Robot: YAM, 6 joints.
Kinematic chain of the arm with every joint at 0, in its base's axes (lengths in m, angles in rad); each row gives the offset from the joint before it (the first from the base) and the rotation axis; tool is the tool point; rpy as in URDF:
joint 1: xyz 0 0 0.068 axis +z
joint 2: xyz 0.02 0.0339 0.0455 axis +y
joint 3: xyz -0.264 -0.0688 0 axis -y
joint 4: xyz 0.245 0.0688 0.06 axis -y
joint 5: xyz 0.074 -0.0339 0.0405 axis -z
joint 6: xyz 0.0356 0 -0.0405 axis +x
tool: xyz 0 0 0 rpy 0 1.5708 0
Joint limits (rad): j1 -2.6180..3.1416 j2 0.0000..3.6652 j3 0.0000..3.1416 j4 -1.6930..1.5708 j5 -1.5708..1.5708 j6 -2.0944..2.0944
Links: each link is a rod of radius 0.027 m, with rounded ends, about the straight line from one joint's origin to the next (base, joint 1, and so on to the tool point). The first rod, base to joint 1, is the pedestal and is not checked.
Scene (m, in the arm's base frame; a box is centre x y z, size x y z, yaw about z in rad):
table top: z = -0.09
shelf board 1: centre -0.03 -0.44 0 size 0.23 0.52 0.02 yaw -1.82
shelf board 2: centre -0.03 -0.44 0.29 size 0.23 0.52 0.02 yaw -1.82
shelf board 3: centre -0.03 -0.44 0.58 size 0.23 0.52 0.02 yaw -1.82
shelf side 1: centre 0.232 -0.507 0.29 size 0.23 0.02 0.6 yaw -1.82
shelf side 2: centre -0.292 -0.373 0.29 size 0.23 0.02 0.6 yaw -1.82
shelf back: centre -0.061 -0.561 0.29 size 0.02 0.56 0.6 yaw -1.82
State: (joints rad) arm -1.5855 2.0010 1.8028 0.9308 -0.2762 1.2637
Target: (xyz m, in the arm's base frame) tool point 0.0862 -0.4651 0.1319
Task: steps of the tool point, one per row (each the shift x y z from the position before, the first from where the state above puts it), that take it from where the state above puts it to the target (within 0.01 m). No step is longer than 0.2 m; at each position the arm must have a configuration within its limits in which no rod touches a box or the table.
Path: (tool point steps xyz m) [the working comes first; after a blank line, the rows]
Joints at the target: -1.4104 2.2330 1.2399 0.8317 -0.3080 1.2637
Straight joint move there: touches shelf board 2.

1: 0.0272 0.0593 0.0195
2: 0.0195 0.0634 0.0066
3: 0.0117 0.0639 -0.0067
4: 0.0046 0.0608 -0.0194
5: 0.0478 -0.0656 -0.1503
6: 0.0247 0.0209 -0.1542
7: -0.0041 -0.0722 0.0074
8: -0.0176 -0.0696 -0.0001
9: -0.0305 -0.0633 -0.0073

